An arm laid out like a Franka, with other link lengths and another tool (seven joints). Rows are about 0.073 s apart.
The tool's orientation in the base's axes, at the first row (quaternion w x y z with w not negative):
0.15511 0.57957 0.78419 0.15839
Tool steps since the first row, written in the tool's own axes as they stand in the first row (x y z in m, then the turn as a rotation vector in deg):
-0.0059 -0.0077 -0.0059 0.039 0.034 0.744
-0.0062 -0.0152 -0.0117 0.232 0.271 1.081
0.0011 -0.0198 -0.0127 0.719 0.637 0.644
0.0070 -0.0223 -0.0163 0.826 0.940 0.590
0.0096 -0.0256 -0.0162 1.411 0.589 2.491
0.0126 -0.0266 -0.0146 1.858 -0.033 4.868
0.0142 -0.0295 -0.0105 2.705 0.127 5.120
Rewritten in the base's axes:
-0.0075 -0.0082 0.0024 0.336 0.098 -0.659
-0.0163 -0.0110 0.0044 0.629 0.372 -0.873
-0.0228 -0.0053 0.0029 0.621 0.910 -0.351
-0.0281 -0.0006 0.0047 0.829 1.093 -0.179
-0.0316 0.0010 0.0031 1.175 1.687 -2.078
-0.0326 0.0037 0.0010 1.529 2.105 -4.515
-0.0338 0.0047 -0.0040 1.537 2.978 -4.724

